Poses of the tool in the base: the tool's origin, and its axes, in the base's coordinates. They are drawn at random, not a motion.
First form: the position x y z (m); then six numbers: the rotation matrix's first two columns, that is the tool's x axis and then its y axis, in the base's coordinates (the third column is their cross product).
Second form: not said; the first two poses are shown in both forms.
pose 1, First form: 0.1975 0.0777 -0.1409 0.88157 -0.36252 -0.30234 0.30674 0.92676 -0.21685
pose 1, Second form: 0.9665 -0.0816 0.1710 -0.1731 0.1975 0.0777 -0.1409
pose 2, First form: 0.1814 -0.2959 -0.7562 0.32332 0.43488 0.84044 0.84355 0.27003 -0.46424
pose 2, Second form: 0.5731 -0.5772 -0.5537 -0.1783 0.1814 -0.2959 -0.7562
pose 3, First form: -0.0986 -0.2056 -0.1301 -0.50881 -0.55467 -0.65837 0.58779 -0.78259 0.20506
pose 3, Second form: 0.3289 0.3707 0.0223 -0.8683 -0.0986 -0.2056 -0.1301
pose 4, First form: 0.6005 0.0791 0.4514 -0.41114 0.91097 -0.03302 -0.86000 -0.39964 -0.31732
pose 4, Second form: 0.5331 -0.1009 -0.1263 0.8304 0.6005 0.0791 0.4514
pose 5, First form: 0.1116 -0.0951 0.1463 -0.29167 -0.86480 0.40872 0.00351 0.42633 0.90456
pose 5, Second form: 0.5033 0.3175 -0.6781 -0.4313 0.1116 -0.0951 0.1463
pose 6, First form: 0.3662 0.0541 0.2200 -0.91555 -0.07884 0.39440 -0.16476 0.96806 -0.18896
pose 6, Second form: 0.1957 0.0626 -0.9725 0.1098 0.3662 0.0541 0.2200
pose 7, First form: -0.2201 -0.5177 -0.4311 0.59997 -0.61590 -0.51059 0.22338 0.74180 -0.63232
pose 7, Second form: 0.8550 -0.2625 0.3739 -0.2454 -0.2201 -0.5177 -0.4311
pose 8, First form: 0.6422 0.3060 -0.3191 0.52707 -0.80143 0.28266 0.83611 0.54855 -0.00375
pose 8, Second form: 0.8710 -0.0695 -0.1248 -0.4700 0.6422 0.3060 -0.3191
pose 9, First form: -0.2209 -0.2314 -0.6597 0.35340 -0.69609 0.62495 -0.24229 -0.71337 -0.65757
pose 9, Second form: 0.2341 -0.7886 0.2975 -0.4846 -0.2209 -0.2314 -0.6597
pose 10, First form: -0.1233 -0.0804 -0.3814 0.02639 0.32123 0.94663 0.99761 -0.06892 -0.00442
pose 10, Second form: 0.3985 -0.5953 -0.5538 -0.4243 -0.1233 -0.0804 -0.3814
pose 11, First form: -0.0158 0.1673 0.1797 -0.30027 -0.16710 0.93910 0.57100 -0.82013 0.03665
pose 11, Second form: 0.2352 -0.5427 -0.1861 -0.7846 -0.0158 0.1673 0.1797
